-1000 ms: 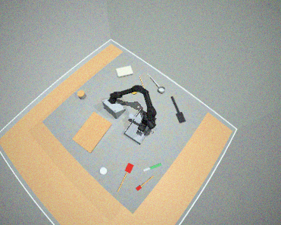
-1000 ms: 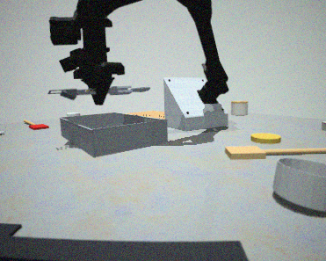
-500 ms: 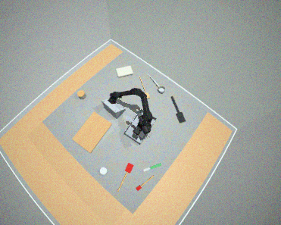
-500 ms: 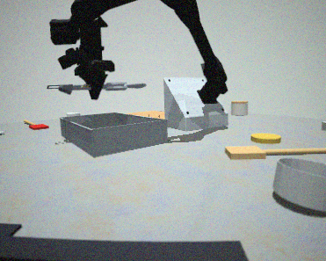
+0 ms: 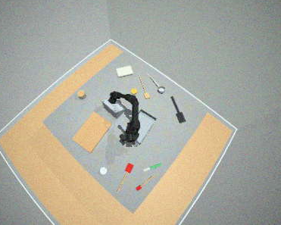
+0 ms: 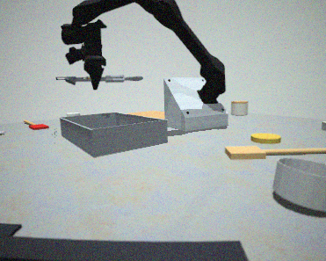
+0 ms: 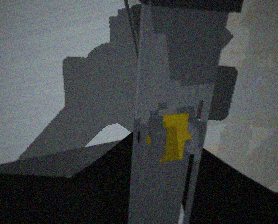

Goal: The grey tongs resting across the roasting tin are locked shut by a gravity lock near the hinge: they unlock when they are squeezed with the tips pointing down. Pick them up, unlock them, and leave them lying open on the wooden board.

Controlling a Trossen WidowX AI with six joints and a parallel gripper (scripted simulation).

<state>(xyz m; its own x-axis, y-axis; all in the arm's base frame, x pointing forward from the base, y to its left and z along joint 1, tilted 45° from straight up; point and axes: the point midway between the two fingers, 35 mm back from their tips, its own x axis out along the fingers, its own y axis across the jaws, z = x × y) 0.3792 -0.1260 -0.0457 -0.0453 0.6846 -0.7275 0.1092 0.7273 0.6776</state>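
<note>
The yellow lock piece lies 2 cm ahead of my gripper tip and 4 cm above it. Also, from my gripper tip: wooden board 32 cm behind, 22 cm to the right, 13 cm below; grey roasting tin 16 cm to the left, 11 cm below; red spatula 22 cm ahead, 28 cm to the right, 13 cm below.
</note>
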